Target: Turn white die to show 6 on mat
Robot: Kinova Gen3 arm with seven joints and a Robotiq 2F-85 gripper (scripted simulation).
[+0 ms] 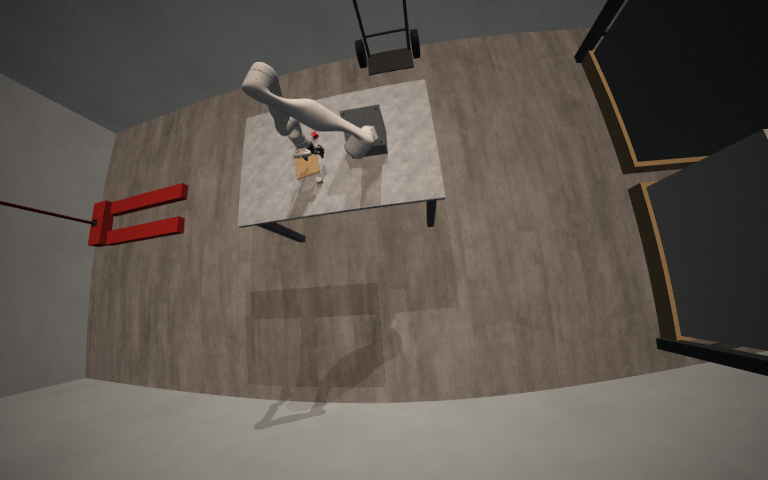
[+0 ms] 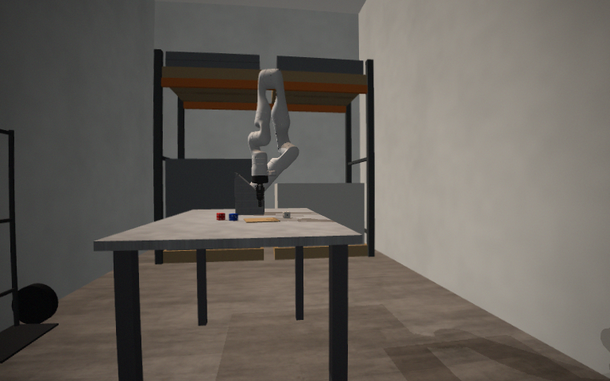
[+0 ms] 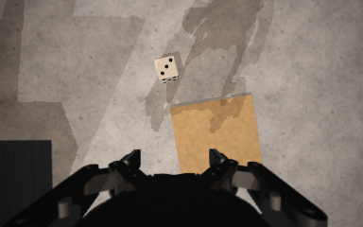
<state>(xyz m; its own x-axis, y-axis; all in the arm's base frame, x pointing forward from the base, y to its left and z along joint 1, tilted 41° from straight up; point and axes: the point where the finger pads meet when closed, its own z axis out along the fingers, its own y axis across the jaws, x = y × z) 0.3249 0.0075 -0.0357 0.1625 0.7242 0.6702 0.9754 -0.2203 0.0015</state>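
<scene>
My gripper is now 1 cm short of the white die, 12 cm to the right of it and 4 cm above it. The rest, counted from my hand: tan mat: 7 cm ahead, 1 cm to the right, 5 cm below; then red die: 1 cm behind, 18 cm to the right, 4 cm below; then blue die: 3 cm ahead, 12 cm to the right, 4 cm below.
</scene>
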